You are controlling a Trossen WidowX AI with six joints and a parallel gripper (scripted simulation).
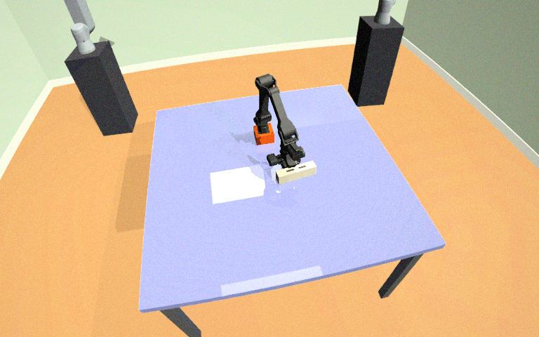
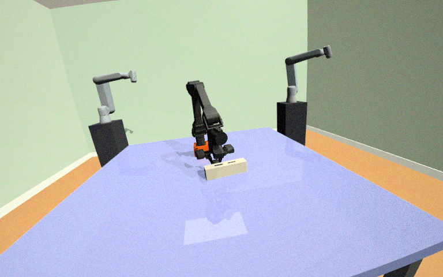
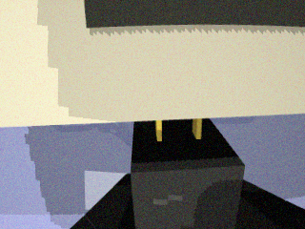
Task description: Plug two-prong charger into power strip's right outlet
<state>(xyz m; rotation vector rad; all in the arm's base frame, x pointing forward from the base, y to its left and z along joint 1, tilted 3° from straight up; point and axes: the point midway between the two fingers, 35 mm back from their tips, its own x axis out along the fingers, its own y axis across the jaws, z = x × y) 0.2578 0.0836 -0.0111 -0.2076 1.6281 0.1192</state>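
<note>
The black two-prong charger is 2 cm ahead of my gripper tip and 1 cm above it.
</note>
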